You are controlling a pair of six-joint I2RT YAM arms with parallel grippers.
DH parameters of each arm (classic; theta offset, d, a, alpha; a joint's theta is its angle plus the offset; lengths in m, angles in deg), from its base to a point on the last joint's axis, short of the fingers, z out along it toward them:
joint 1: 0 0.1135 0.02 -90
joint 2: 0 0 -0.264 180
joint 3: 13.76 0 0.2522 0
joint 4: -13.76 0 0.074 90
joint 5: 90 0 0 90
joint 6: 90 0.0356 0 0
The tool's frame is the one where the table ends.
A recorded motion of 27 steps. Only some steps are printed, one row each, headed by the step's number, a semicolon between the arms.
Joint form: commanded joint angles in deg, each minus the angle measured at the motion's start. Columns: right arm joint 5, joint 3, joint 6, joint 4, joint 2, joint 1; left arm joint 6, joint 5, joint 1, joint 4, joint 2, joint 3.
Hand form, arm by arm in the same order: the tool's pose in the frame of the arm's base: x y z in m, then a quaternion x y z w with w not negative. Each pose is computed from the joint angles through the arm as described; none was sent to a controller.
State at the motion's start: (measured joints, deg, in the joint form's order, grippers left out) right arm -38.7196 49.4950 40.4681 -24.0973 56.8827 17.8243; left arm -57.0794 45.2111 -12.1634 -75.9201 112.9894 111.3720
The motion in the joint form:
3: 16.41 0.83 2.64 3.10 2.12 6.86; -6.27 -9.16 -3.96 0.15 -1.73 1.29
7: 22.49 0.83 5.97 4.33 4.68 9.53; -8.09 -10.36 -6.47 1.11 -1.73 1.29
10: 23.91 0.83 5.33 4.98 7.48 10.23; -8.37 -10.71 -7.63 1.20 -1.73 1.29
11: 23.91 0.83 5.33 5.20 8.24 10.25; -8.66 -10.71 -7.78 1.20 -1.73 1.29
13: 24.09 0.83 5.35 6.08 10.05 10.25; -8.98 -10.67 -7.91 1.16 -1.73 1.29
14: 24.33 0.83 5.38 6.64 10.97 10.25; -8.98 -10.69 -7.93 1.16 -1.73 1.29
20: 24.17 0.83 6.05 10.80 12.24 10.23; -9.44 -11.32 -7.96 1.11 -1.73 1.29
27: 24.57 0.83 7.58 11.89 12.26 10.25; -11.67 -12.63 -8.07 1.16 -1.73 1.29
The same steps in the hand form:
3: 0.2017 0.1076 0.3092 0.03984 0.85289 0.41376 0.31590; 0.3658 -0.1276 0.3265 0.33880 -0.88006 0.31842 0.09653
7: 0.2077 0.1186 0.3010 0.07429 0.86126 0.39091 0.31607; 0.3617 -0.1434 0.3266 0.33326 -0.88440 0.31250 0.09544
10: 0.2152 0.1250 0.2910 0.07390 0.87115 0.37418 0.30923; 0.3590 -0.1506 0.3265 0.32694 -0.88759 0.30972 0.09674
11: 0.2175 0.1263 0.2883 0.07461 0.87327 0.37199 0.30570; 0.3586 -0.1516 0.3265 0.32803 -0.88719 0.30935 0.09793
13: 0.2231 0.1292 0.2822 0.07700 0.87690 0.36711 0.30056; 0.3582 -0.1524 0.3265 0.32953 -0.88658 0.30898 0.09963
14: 0.2261 0.1306 0.2792 0.07879 0.87834 0.36428 0.29935; 0.3581 -0.1525 0.3265 0.32942 -0.88667 0.30884 0.09957
20: 0.2332 0.1344 0.2804 0.07875 0.86657 0.37905 0.31492; 0.3582 -0.1524 0.3263 0.33421 -0.88661 0.30452 0.09746
27: 0.2343 0.1348 0.2820 0.09010 0.86126 0.38557 0.31852; 0.3583 -0.1525 0.3259 0.35319 -0.88257 0.29535 0.09542

